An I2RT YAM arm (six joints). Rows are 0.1 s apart.
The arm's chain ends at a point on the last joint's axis. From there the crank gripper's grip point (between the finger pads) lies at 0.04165 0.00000 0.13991 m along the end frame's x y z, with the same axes.
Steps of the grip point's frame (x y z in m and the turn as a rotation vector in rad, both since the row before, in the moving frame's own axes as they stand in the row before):
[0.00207 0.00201 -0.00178 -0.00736 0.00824 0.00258]
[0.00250 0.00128 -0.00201 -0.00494 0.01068 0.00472]
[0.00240 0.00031 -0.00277 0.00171 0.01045 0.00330]
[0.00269 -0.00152 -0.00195 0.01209 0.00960 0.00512]
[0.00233 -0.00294 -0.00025 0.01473 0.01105 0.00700]
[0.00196 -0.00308 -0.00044 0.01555 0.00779 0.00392]
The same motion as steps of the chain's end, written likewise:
[0.00092 0.00087 -0.00143 -0.00736 0.00824 0.00258]
[0.00101 0.00039 -0.00156 -0.00494 0.01068 0.00472]
[0.00094 0.00041 -0.00233 0.00171 0.01045 0.00330]
[0.00135 -0.00005 -0.00153 0.01209 0.00960 0.00512]
[0.00078 -0.00118 0.00023 0.01473 0.01105 0.00700]
[0.00087 -0.00107 -0.00010 0.01555 0.00779 0.00392]

